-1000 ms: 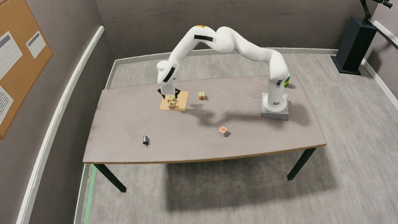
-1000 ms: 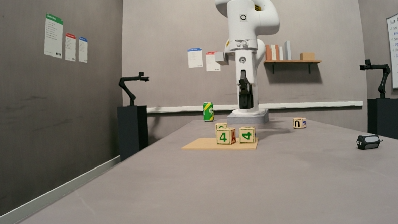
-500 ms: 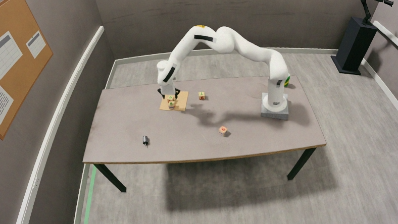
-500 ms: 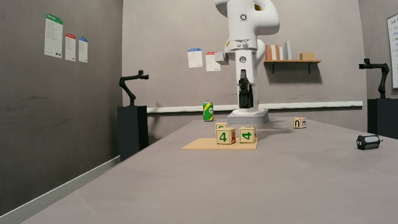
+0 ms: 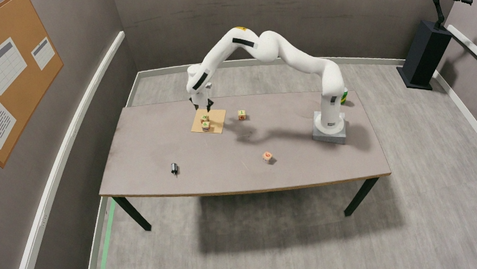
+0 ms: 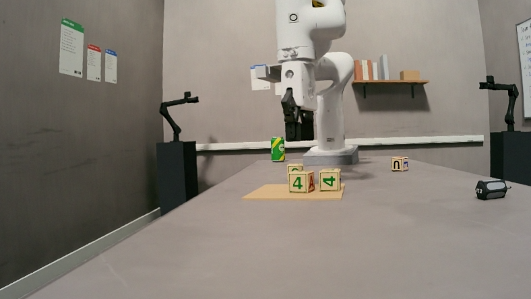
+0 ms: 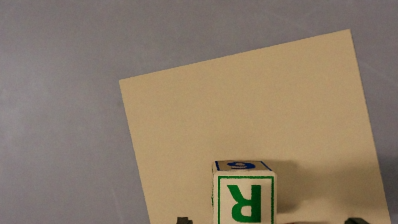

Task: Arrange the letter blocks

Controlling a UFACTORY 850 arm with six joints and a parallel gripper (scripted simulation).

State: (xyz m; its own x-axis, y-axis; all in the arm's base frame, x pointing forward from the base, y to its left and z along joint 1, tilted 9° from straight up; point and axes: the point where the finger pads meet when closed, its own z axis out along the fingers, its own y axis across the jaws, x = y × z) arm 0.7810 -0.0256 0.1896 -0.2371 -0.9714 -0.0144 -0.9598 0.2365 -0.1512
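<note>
Right now my hand is 120 mm above the tan mat, 20 mm past it and 10 mm to the left of it. From my hand the other things lie so: green can (940 mm behind, 240 mm to the right, 60 mm below); then black device (390 mm to the left, 120 mm ahead, 110 mm below).
</note>
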